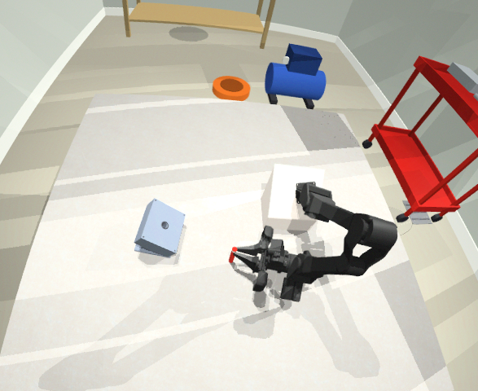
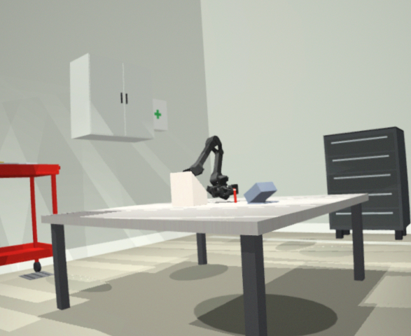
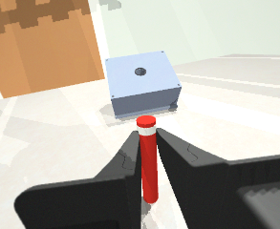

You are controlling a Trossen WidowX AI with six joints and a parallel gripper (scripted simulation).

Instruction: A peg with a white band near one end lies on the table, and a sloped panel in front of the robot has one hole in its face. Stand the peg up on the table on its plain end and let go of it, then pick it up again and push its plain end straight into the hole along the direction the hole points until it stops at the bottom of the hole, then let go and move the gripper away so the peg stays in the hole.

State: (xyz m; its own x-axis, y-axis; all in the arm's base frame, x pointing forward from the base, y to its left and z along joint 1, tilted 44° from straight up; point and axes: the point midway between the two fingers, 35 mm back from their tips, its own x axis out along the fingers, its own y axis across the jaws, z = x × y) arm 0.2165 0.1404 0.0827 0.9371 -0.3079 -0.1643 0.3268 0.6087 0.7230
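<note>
Now: gripper tip 1 cm above the peg. From my gripper tip the other things lie so: grey-blue sloped panel 20 cm ahead, 9 cm to the right, 1 cm below.
</note>
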